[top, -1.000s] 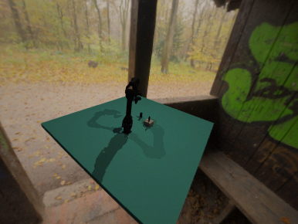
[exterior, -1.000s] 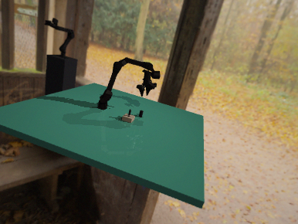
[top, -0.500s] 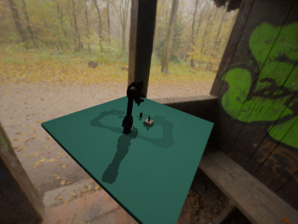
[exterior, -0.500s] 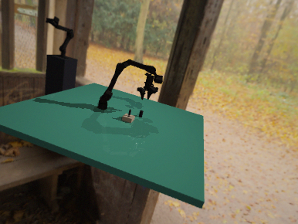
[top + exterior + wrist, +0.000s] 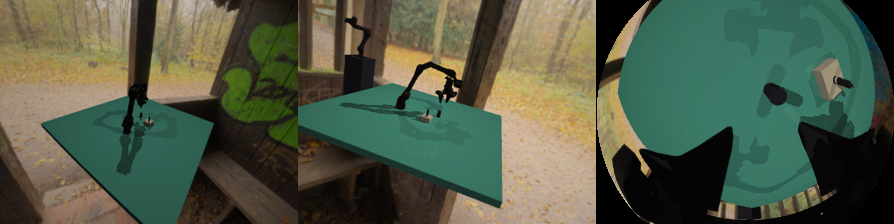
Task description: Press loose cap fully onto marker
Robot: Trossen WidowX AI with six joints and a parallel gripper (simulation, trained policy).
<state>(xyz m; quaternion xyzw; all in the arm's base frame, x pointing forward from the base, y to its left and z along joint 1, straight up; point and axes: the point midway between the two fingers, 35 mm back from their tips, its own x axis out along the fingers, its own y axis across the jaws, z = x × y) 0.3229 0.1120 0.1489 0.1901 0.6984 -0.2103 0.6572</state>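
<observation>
Now: gripper tip 10 mm past the black cap, 30 mm to the left of it and 90 mm above it. Also, from my gripper tip: holder block 60 mm behind, 180 mm to the right, 100 mm below.
</observation>
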